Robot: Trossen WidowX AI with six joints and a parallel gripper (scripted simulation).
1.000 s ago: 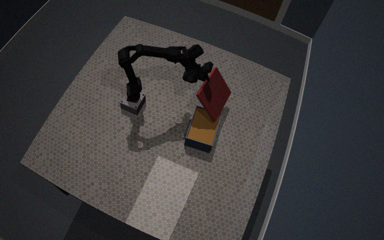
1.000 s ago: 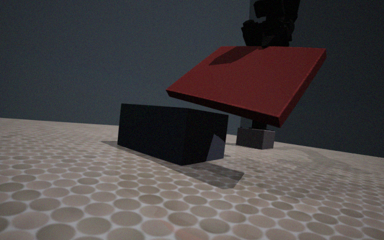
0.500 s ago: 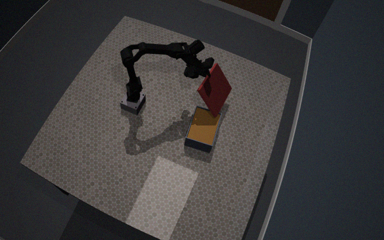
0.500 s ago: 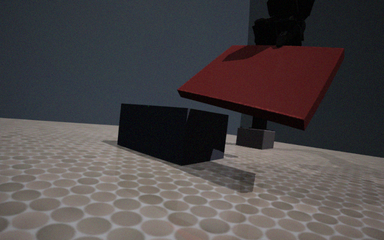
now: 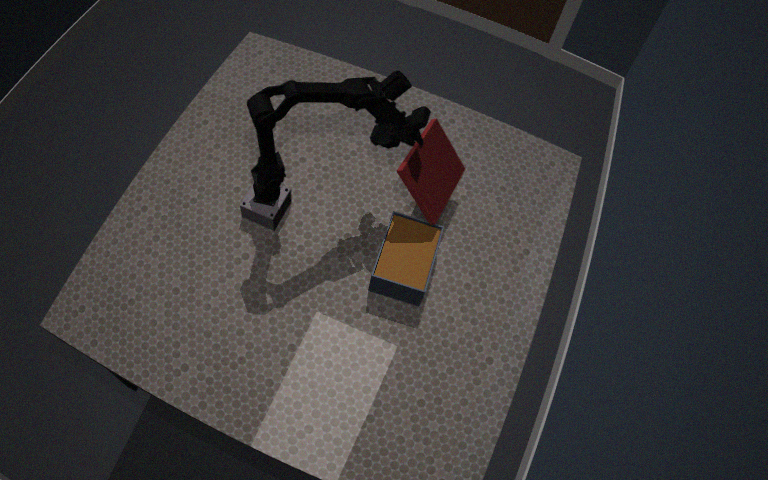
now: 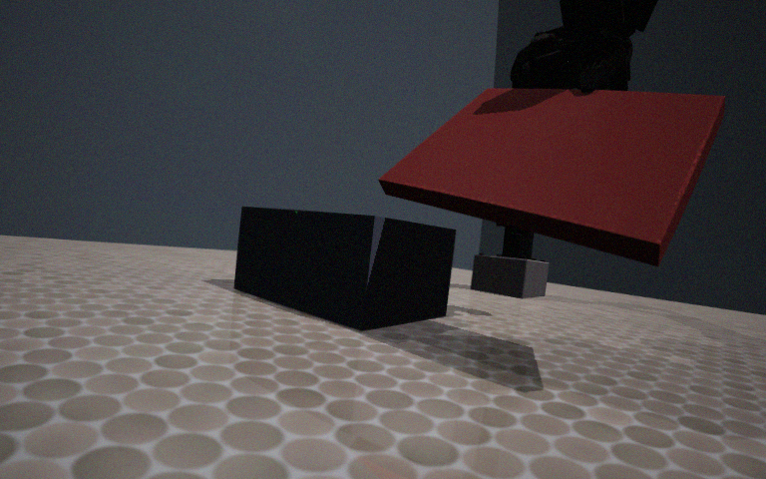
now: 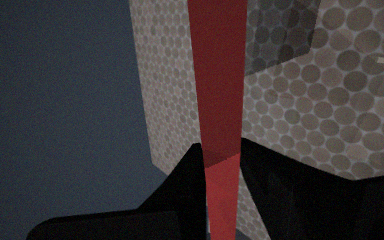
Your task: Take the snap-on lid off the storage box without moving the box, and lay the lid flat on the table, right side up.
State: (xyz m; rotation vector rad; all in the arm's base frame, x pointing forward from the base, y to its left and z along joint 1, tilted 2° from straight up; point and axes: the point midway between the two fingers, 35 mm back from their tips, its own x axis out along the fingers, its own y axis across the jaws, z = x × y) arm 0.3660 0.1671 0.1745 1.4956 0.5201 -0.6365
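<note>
Right now my gripper tip is 6 cm short of the flat red lid, 3 cm to the left of it and 6 cm above it. The rest, counted from my gripper tip: blue-grey storage box: 4 cm ahead, 25 cm to the right, 18 cm below.
</note>
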